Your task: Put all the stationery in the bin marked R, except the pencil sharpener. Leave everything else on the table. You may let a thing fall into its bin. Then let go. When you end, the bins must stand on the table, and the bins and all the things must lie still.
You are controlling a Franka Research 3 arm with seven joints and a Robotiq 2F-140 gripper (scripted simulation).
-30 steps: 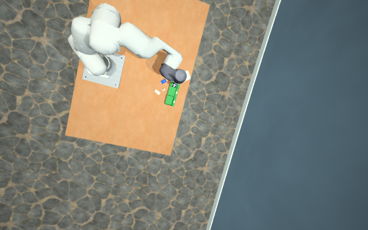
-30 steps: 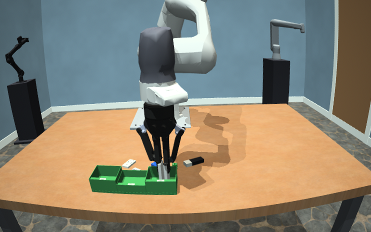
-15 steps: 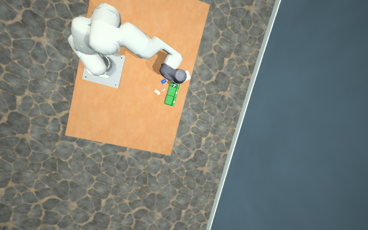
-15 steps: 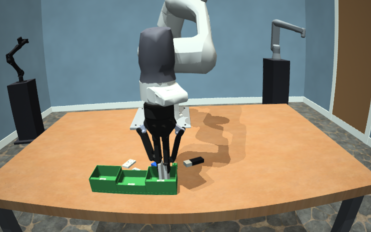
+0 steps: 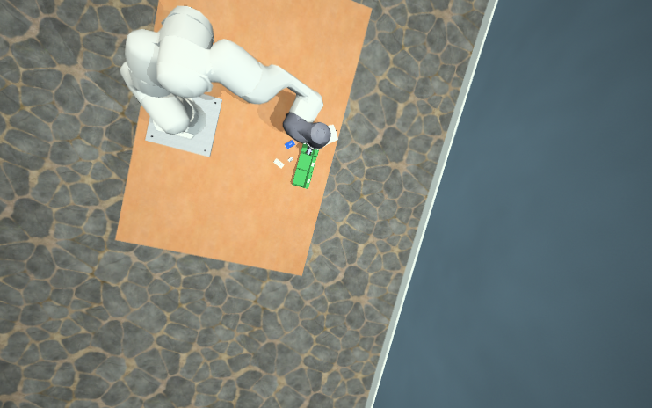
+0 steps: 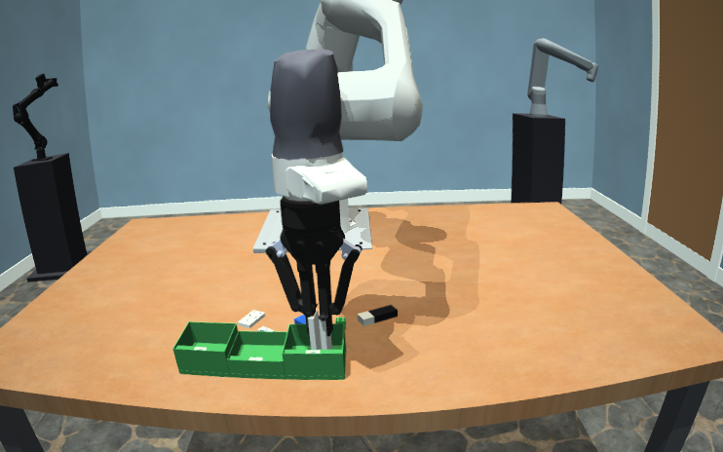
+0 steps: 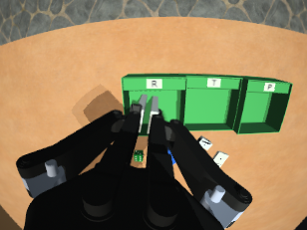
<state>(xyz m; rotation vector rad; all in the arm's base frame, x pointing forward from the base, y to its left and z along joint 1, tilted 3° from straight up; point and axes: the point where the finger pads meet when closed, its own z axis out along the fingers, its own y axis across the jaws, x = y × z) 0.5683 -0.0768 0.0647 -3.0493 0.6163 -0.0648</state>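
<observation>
Right now the black-and-white stick-shaped item is 11 cm behind my hand, 10 cm to the left of it and 5 cm below it. Round my hand: green bin row (9 cm to the right, 3 cm below, 2 cm behind); blue flat item (11 cm behind, 4 cm below, 1 cm to the right); green piece (10 cm behind, 5 cm to the left, 4 cm below).
</observation>
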